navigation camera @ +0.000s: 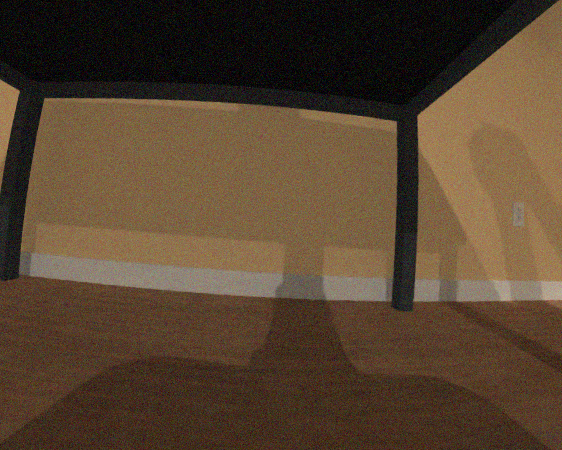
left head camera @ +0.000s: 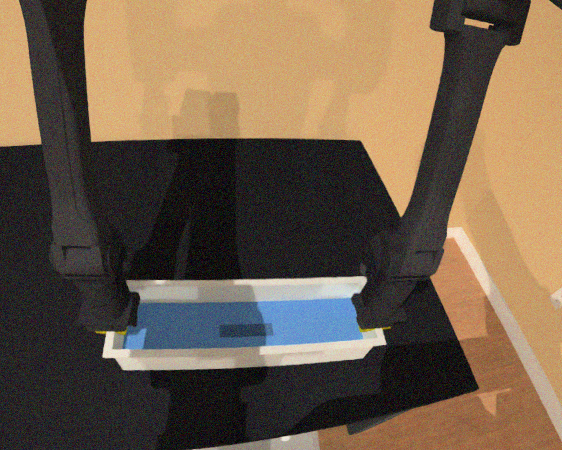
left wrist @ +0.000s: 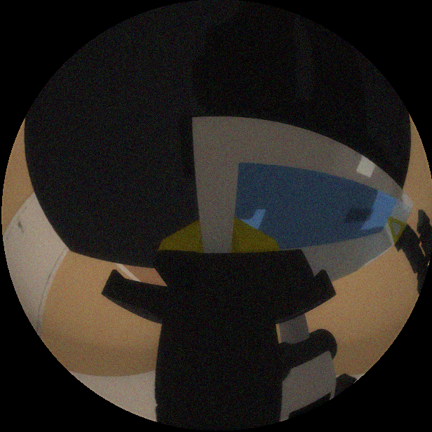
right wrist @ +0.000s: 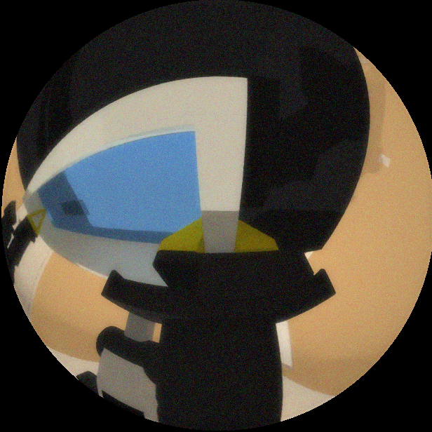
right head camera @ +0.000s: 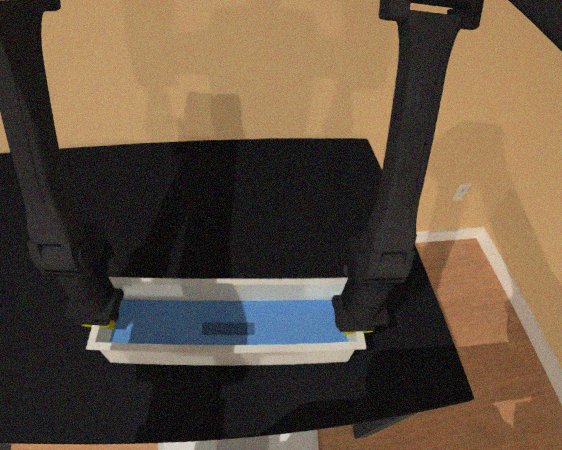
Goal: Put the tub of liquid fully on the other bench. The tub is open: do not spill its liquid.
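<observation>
The open white tub [left head camera: 200, 361] [right head camera: 225, 355] [left wrist: 215, 165] [right wrist: 222, 150] holds blue liquid [left head camera: 310, 320] [right head camera: 290, 320] [left wrist: 300, 200] [right wrist: 145, 180] and looks about level. My left gripper [left head camera: 112, 331] [right head camera: 100, 326] [left wrist: 218, 214] is shut on the rim at the tub's left end. My right gripper [left head camera: 375, 329] [right head camera: 357, 331] [right wrist: 217, 214] is shut on the rim at its right end. The tub is over a black bench top [left head camera: 300, 200] [right head camera: 300, 200]. Its underside is hidden, so I cannot tell whether it touches the bench.
The bench's right edge borders wood floor [left head camera: 510, 360] [right head camera: 480, 370]. A tan wall [left head camera: 280, 60] [right head camera: 280, 60] stands behind the bench. In the navigation camera, bench legs [navigation camera: 406, 210] [navigation camera: 17, 190] stand at right and left under the dark frame rail [navigation camera: 200, 94].
</observation>
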